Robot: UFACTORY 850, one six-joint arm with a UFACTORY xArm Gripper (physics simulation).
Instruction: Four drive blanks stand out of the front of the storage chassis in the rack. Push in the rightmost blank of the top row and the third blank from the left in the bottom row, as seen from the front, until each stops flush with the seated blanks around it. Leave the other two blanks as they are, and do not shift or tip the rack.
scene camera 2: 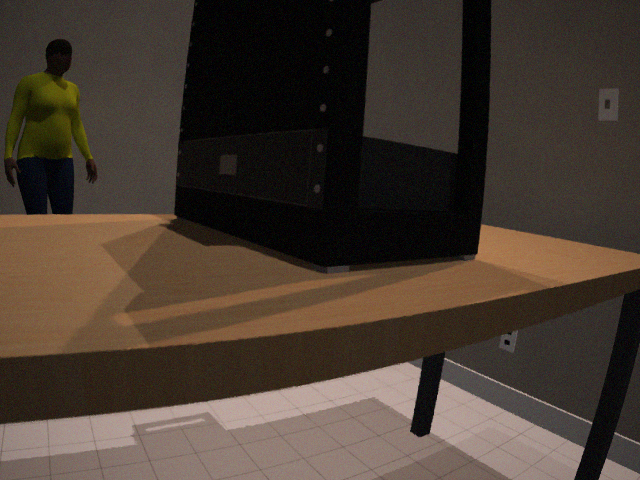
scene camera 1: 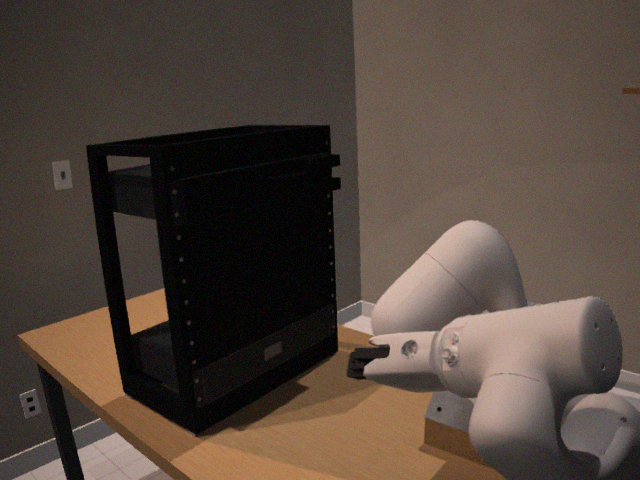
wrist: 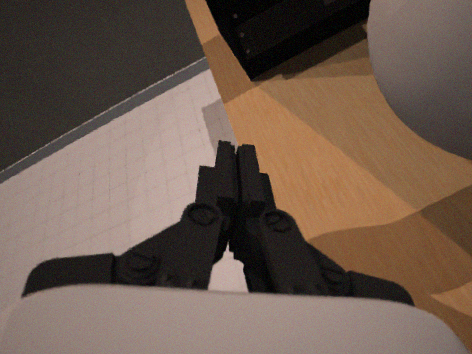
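Note:
The black rack (scene camera 1: pixel 173 289) (scene camera 2: pixel 343 155) (wrist: pixel 280 57) stands upright on the table. The storage chassis (scene camera 1: pixel 133 193) shows its side in the upper rack; its front is nearly black in scene camera 1. Two dark tabs (scene camera 1: pixel 335 171) stick out past the front's far right edge, one above the other; I cannot tell whether they are blanks. The individual blanks and rows cannot be made out, and scene camera 2 cuts off the rack's top. My gripper (scene camera 1: pixel 356 363) (wrist: pixel 230 168) is shut and empty, low in front of the rack's lower right part, apart from it.
A lower panel (scene camera 1: pixel 222 366) (scene camera 2: pixel 268 165) with a pale label (scene camera 1: pixel 272 350) (scene camera 2: pixel 227 164) sits at the rack's bottom. The wooden table (scene camera 1: pixel 310 428) (scene camera 2: pixel 258 320) (wrist: pixel 300 150) carries the arm's base block (scene camera 1: pixel 449 439) at right. A person (scene camera 2: pixel 49 113) stands beyond the table.

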